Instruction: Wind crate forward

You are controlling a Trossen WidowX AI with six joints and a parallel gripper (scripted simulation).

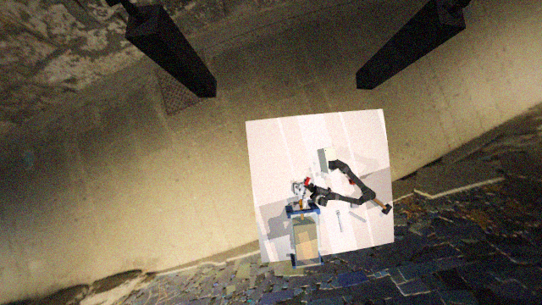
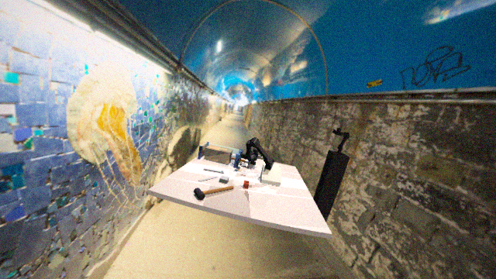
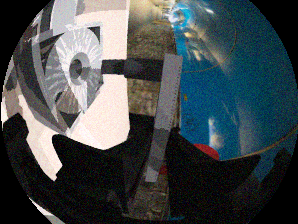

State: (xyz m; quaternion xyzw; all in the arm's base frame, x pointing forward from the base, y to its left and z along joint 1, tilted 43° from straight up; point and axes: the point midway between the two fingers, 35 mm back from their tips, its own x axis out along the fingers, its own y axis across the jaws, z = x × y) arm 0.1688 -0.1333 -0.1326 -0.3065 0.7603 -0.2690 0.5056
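Right now the dark red knob is 40 mm behind my gripper tip, 40 mm above it and 20 mm to the left of it. The rest, counted from my gripper tip: winch handle (10 mm to the left, 10 mm behind, 10 mm above); hand winch (130 mm below, 40 mm ahead, 20 mm to the right); blue steel frame (210 mm ahead, 60 mm below, 10 mm to the left).
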